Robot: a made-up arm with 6 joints.
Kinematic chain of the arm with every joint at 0, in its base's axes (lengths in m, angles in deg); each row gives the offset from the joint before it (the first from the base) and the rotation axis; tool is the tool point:
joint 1: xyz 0 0 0.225 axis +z
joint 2: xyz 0 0 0 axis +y
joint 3: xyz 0 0 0.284 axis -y
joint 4: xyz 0 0 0 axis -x
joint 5: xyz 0.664 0 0 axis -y
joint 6: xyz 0 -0.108 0 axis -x
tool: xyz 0 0 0
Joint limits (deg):
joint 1: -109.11..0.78
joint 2: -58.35..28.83
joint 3: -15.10..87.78
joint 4: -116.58..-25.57
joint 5: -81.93..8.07
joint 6: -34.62..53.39
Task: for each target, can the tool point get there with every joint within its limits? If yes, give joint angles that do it. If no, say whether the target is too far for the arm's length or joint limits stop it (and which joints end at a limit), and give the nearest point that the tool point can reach.
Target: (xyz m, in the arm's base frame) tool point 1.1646 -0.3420 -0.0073
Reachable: no: too far | nearest point 0.7207 -0.2117 0.1994 | short by 0.507 m
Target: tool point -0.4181 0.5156 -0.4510
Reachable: no: joint limits stop it (at a limit: joint 1, joint 2, joint 3) | nearest point -0.2300 -0.5022 -0.0547 | short by 1.108 m
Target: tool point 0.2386 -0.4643 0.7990
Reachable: yes | joints -53.94 -16.39 16.64 -41.85 -10.93 20.01
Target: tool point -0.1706 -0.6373 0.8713
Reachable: yes | joints -99.03 22.27 64.40 -50.69 -2.23 -27.81
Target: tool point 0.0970 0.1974 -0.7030
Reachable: no: joint limits stop it (at a limit: joint 1, joint 2, joint 3) | nearest point 0.5417 0.0310 -0.0628 | short by 0.797 m
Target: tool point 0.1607 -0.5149 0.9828
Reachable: yes | joints -71.39 14.48 69.54 -83.61 -0.87 -6.75
